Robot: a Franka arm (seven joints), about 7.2 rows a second.
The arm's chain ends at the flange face. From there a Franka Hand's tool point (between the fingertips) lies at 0.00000 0.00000 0.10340 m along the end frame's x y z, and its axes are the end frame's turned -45 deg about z.
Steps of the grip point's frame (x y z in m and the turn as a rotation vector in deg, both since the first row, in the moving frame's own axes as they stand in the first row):
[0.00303, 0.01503, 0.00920, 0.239, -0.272, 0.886]
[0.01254, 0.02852, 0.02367, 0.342, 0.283, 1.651]
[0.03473, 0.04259, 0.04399, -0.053, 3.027, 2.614]
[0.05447, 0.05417, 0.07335, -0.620, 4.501, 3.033]
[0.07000, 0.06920, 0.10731, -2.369, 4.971, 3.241]
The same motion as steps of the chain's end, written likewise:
[0.01342, 0.00845, 0.00920, -0.023, -0.361, 0.886]
[0.02910, 0.01210, 0.02367, 0.442, -0.042, 1.651]
[0.05066, 0.00926, 0.04413, 2.103, 2.178, 2.614]
[0.07016, 0.00456, 0.07367, 2.744, 3.621, 3.033]
[0.08899, 0.00248, 0.10779, 1.840, 5.190, 3.241]

